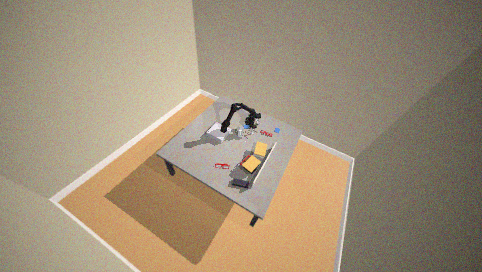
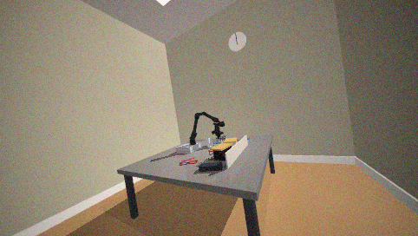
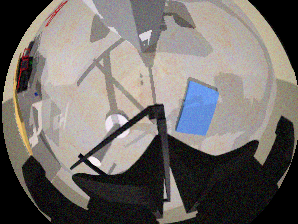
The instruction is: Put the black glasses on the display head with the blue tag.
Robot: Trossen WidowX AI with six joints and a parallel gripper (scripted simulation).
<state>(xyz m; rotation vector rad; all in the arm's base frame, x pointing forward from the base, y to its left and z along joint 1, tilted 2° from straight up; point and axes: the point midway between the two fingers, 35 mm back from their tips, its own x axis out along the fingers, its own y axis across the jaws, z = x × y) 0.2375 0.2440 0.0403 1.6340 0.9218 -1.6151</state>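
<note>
Now: gripper tip 130 mm to the left of the white shape and 60 mm past it. From my gripper tip the other things lie so: dark box (700 mm to the right, 280 mm ahead, 40 mm below); white upright divider (390 mm ahead, 370 mm to the right).
</note>
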